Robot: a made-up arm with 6 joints.
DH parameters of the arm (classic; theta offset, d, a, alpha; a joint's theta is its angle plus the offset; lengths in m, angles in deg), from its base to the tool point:
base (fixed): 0 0.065 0 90
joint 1: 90 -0.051 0 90
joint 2: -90 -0.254 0.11 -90
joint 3: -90 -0.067 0.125 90
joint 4: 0 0.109 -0.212 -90
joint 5: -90 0.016 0.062 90
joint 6: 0 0.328 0.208 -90
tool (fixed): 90 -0.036 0 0
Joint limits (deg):
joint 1: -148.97..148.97
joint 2: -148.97..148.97
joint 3: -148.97..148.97
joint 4: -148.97..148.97
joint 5: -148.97..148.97
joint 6: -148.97..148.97
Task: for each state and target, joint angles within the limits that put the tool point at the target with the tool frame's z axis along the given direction. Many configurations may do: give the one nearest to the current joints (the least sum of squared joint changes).
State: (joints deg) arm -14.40 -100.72 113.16 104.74 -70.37 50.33
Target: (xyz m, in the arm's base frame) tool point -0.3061 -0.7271 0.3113 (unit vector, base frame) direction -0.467 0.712 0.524
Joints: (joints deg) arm -12.10 -143.26 118.37 137.56 -24.06 76.40
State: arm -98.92 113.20 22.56 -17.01 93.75 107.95
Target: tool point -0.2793 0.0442 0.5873 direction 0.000 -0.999 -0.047
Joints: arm -108.96 124.61 -27.56 -45.76 54.24 66.21
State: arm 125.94 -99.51 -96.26 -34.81 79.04 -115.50
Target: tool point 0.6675 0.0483 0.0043 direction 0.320 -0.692 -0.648
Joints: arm 118.41 -119.99 -121.45 -62.43 36.96 -101.16
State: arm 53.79 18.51 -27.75 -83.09 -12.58 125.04
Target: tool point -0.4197 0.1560 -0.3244 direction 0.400 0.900 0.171
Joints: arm 99.11 3.59 -45.31 -51.62 -2.97 136.42
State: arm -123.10 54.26 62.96 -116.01 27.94 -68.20
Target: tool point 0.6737 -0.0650 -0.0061 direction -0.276 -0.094 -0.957
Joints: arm -108.42 60.26 88.05 -139.25 -4.79 -93.58
